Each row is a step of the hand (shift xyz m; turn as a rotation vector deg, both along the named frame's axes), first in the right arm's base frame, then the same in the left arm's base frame.
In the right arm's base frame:
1: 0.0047 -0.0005 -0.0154 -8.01 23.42 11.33
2: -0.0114 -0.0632 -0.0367 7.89 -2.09 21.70
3: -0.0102 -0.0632 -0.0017 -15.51 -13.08 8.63
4: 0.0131 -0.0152 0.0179 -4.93 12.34 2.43
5: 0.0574 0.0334 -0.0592 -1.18 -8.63 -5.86
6: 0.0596 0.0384 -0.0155 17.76 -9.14 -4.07
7: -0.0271 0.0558 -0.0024 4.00 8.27 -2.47
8: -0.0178 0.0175 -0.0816 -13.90 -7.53 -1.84
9: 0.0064 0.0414 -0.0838 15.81 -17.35 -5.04
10: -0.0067 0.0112 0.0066 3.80 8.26 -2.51
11: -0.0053 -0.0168 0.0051 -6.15 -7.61 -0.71
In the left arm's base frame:
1: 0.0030 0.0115 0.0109 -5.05 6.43 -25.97
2: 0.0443 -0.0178 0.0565 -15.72 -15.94 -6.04
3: 0.0278 -0.0429 0.0386 13.11 -17.36 -3.60
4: -0.0146 -0.0213 0.0075 -0.49 5.84 -12.17
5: -0.0321 0.0738 0.0379 6.11 -1.76 8.35
6: -0.0548 0.0459 0.0125 -10.59 -0.60 17.41
7: 0.0078 0.0354 -0.0504 -4.70 7.96 -2.26
8: 0.0462 0.0682 0.0222 14.79 -5.80 -1.01
9: 0.0198 0.0895 0.0195 -6.12 -5.73 22.50
10: -0.0005 0.0018 -0.0145 -4.51 7.95 -2.34
11: 0.0071 -0.0158 0.0060 7.74 -5.53 2.40

